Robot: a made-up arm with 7 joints. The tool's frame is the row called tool. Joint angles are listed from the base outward.
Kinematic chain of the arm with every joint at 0, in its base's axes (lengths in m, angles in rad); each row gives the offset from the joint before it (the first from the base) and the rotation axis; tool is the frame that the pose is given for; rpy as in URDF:
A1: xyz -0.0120 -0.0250 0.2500 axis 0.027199 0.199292 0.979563
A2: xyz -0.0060 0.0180 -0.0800 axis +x
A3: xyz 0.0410 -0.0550 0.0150 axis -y
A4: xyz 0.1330 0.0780 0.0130 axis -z
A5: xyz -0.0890 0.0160 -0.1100 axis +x
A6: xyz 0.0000 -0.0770 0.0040 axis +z
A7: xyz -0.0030 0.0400 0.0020 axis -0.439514 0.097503 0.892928
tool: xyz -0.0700 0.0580 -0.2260 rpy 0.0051 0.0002 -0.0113
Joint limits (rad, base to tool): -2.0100..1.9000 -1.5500..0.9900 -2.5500..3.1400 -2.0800..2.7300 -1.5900..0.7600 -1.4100..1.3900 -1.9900..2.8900
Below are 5 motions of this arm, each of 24 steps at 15 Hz.
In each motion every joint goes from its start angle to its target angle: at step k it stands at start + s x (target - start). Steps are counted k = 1, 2, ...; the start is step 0. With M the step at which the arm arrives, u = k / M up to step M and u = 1 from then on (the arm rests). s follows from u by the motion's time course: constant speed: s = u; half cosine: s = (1 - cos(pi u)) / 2; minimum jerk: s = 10 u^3 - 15 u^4 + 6 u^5.
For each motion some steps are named. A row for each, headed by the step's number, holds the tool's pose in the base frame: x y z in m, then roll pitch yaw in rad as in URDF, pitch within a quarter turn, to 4 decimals.
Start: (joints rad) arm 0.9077 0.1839 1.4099 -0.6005 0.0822 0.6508 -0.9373
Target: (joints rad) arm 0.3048 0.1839 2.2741 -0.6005 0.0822 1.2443 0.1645
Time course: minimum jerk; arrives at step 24
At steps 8, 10, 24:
8: 0.1823 0.1969 0.0543 -0.8889 -1.0757 2.0747
10: 0.2501 0.1590 0.0867 -1.2807 -0.8677 2.2678
24: 0.3012 -0.1273 0.3743 -2.2486 0.1643 1.6643

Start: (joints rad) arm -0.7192 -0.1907 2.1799 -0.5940 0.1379 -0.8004 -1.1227
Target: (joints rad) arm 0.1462 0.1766 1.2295 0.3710 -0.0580 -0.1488 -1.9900
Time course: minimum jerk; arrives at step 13
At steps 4, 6, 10, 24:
4: 0.1895 0.0449 0.4876 2.5468 -0.4070 -1.9719
6: 0.2068 0.0213 0.4798 2.4012 -0.0360 -1.5768
10: 0.2810 0.0115 0.3890 2.2369 0.7804 -1.1406
24: 0.2925 0.0198 0.3627 2.1843 0.9235 -1.1194

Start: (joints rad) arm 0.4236 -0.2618 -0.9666 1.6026 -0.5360 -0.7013 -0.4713
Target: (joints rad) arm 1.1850 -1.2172 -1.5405 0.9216 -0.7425 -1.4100 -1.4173
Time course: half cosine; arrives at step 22
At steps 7, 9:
7: -0.1257 -0.2099 0.0396 2.5980 -1.2582 1.4918
9: -0.0831 -0.2373 0.1006 2.5459 -1.0211 1.7425

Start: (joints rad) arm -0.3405 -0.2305 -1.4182 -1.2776 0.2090 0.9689 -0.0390
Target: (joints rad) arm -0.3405 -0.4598 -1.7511 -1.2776 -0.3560 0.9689 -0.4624
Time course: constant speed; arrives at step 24
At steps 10, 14, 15, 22, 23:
10: -0.3306 -0.1324 0.1298 1.5697 -0.1461 1.2614
14: -0.3314 -0.1346 0.1505 1.5795 -0.0419 1.2914
15: -0.3314 -0.1349 0.1556 1.5822 -0.0160 1.2988
22: -0.3303 -0.1328 0.1913 1.6047 0.1638 1.3501
23: -0.3300 -0.1320 0.1963 1.6084 0.1892 1.3574

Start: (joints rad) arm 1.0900 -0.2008 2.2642 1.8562 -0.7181 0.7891 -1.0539
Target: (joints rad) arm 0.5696 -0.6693 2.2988 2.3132 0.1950 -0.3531 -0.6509
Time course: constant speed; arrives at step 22
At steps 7, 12, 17, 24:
7: -0.1082 0.2426 0.5037 2.1455 0.5159 -0.2505
12: -0.0835 0.2248 0.5148 2.3623 0.6191 -0.1635
17: -0.0620 0.2076 0.5153 2.5995 0.6814 -0.0030
24: -0.0415 0.1942 0.5076 2.8361 0.6862 0.2023

